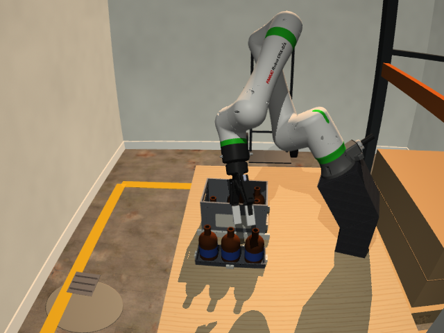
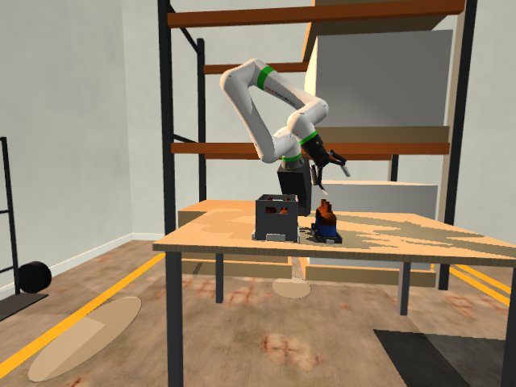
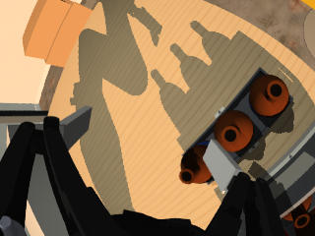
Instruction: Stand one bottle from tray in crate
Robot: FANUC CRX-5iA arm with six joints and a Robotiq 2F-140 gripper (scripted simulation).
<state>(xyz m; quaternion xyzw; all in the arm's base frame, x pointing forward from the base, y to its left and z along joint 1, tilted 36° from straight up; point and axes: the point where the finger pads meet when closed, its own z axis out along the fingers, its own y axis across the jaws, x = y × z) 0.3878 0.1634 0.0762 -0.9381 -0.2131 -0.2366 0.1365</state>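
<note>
Right now the glass bottle is 40 mm ahead of my hand, 60 mm to the right of it and 160 mm below it. Round my hand: tray: 30 mm ahead, 70 mm to the right, 230 mm below; grey crate: 10 mm behind, 290 mm to the right, 160 mm below.
</note>
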